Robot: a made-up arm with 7 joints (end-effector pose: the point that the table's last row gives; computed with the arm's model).
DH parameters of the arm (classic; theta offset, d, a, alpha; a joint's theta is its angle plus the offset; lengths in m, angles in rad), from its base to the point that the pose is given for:
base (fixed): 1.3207 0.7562 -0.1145 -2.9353
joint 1: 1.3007 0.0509 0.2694 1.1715
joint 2: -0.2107 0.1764 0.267 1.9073
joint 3: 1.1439 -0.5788 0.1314 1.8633
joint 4: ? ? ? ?
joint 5: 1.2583 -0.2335 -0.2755 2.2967
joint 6: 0 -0.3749 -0.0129 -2.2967
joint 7: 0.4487 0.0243 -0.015 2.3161
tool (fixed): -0.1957 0.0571 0 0
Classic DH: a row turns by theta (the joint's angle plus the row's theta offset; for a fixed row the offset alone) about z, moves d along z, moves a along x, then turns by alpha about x.
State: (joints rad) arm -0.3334 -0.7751 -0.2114 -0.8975 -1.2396 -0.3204 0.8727
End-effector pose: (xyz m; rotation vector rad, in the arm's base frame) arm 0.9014 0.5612 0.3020 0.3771 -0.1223 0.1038
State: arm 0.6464 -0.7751 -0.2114 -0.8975 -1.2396 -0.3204 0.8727
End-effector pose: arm 0.9910 -0.5604 0.2258 0.0972 -0.2305 -0.8346
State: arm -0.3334 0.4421 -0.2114 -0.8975 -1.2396 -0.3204 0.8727
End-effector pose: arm 0.2148 0.0731 -0.3036 -0.0948 0.8860 -0.3991
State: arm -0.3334 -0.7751 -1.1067 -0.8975 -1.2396 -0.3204 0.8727
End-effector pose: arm 0.8589 0.4525 0.2073 0.8399 0.0936 -0.6390
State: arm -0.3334 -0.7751 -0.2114 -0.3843 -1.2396 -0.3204 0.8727
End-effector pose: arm 0.8993 0.6817 0.3024 0.8684 -0.1046 0.2526
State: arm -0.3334 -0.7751 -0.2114 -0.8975 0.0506 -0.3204 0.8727
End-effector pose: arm 0.5130 0.4092 0.1783 0.1696 0.7543 -0.8292
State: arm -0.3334 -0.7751 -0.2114 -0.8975 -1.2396 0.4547 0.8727
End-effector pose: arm 0.8901 0.5656 0.2878 -0.1380 -0.6022 0.4398
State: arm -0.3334 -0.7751 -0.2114 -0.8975 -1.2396 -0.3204 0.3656
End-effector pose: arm 0.8876 0.5523 0.2869 0.4424 -0.5460 0.3796
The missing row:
joint 4: 1.4721 -0.0086 0.0304 1.887
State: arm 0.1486 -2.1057 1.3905 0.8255 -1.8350 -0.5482 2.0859
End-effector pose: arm 0.5062 0.7723 0.8034 -0.8034 0.3151 1.1989
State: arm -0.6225 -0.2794 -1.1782 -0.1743 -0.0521 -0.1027 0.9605
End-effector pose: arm 0.2491 0.7603 -0.0106 1.0261 1.3612 -0.9386
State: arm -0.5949 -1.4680 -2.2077 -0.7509 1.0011 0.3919 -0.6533
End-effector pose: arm 0.1086 0.6463 1.1473 1.9156 0.7493 -0.3571
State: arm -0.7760 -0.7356 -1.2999 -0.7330 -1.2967 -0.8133 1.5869
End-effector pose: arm 0.5885 0.8098 0.2320 1.3219 1.3860 -0.5351
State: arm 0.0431 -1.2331 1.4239 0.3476 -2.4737 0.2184 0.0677
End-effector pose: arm 0.6032 0.6519 0.5615 -1.3567 1.2889 -2.1024
